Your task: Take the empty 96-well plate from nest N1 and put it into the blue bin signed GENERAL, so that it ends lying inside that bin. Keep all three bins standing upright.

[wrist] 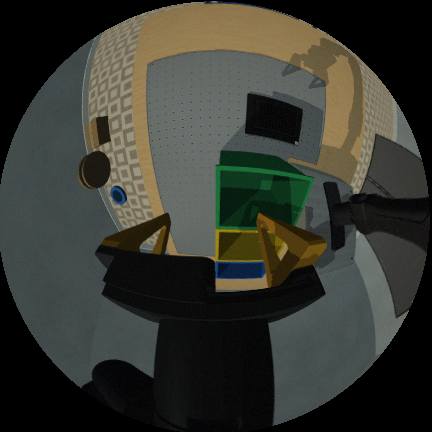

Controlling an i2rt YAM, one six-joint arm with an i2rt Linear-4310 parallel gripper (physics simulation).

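Places are measured from the arm's base along level axes (x left, y up, z ahead), in metres.
Where they show: gripper, between the fingertips: (213,217); arm's base, origin of its link: (335,214).
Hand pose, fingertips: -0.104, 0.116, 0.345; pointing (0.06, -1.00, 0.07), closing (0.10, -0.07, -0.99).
Each offset is from my fingertips to the top centre of the thing, as dx, dy, dz. Level surfaces: height alone.
A black rectangular plate @(-0.121, -0.239, -0.163) (274,118) with a fine grid of wells lies on the grey perforated board, right of centre in the upper part of the wrist view. A small pale mark shows at its near right corner. I cannot read a nest label or make out a separate nest under it. The blue bin @(+0.306, -0.085, -0.059) (240,270) stands upright at the lower middle, partly hidden by the right finger and the gripper body; its sign does not show. My gripper (213,217) is open and empty, high above the bench and well apart from the plate.
The green bin @(+0.043, -0.085, -0.084) (218,197) and the yellow bin @(+0.174, -0.085, -0.072) (237,246) stand upright in a row with the blue one, between it and the plate. The grey perforated board @(dy -0.265) (185,115) lies on the wooden bench (175,37). A black arm-like device (377,212) is at the right. Brown items and a blue ring (113,195) are at the left.
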